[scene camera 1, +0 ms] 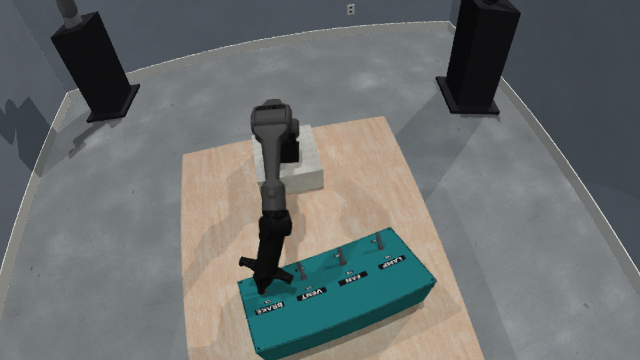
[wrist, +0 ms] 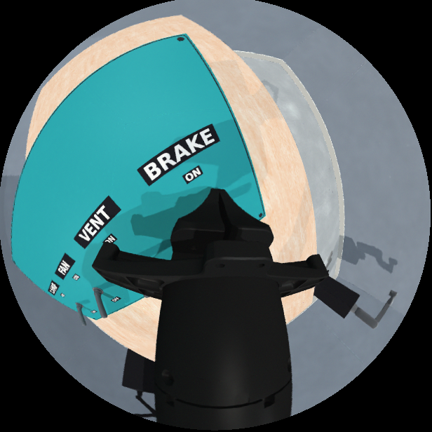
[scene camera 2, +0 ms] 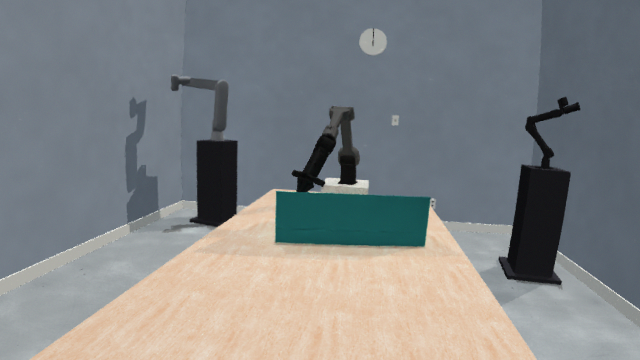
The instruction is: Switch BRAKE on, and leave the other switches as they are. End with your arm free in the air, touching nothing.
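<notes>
The teal switch box point(scene camera 1: 350, 305) point(scene camera 2: 350, 220) point(wrist: 115, 110) stands on the table. My gripper point(scene camera 1: 261, 290) point(scene camera 2: 302, 190) point(wrist: 216, 197) is shut, with its tips low over the BRAKE end of the box, beside the ON mark point(wrist: 192, 174) of the BRAKE label point(scene camera 1: 269, 308) point(wrist: 178, 155). The gripper hides the BRAKE lever, so its position and any contact cannot be told. The VENT lever point(scene camera 1: 302, 270) is close beside the gripper and hidden in the wrist view. The FAN lever point(scene camera 1: 342, 256) point(wrist: 100, 303) and LAMP lever point(scene camera 1: 380, 241) point(wrist: 81, 314) lean toward the arm-side OFF edge.
The wooden table point(scene camera 1: 215, 200) point(scene camera 2: 300, 300) carries the pale base block point(scene camera 1: 310, 177) point(scene camera 2: 345, 188) of my arm behind the box. Two black pedestals point(scene camera 1: 92, 65) point(scene camera 1: 477, 60) with other arms stand on the floor beyond the table.
</notes>
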